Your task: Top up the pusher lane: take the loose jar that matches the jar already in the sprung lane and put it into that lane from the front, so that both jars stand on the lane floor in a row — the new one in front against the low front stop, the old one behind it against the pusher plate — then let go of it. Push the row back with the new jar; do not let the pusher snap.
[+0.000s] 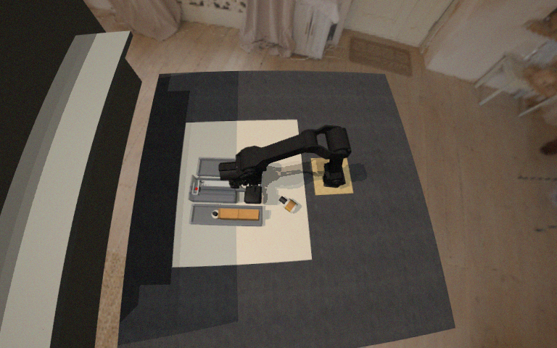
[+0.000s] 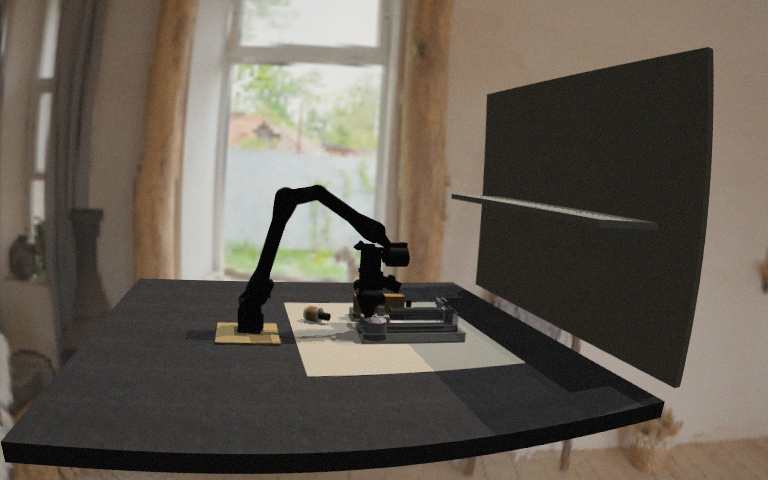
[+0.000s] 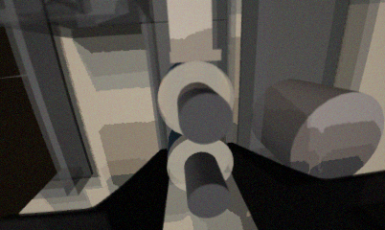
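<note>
The sprung lane lies 140 mm ahead of my gripper tip, 40 mm to the left of it and 10 mm below it. Also, from my gripper tip: red mark 220 mm ahead, 60 mm to the left, 40 mm above; then wall shelf 500 mm ahead, 340 mm above, 70 mm to the left.
</note>
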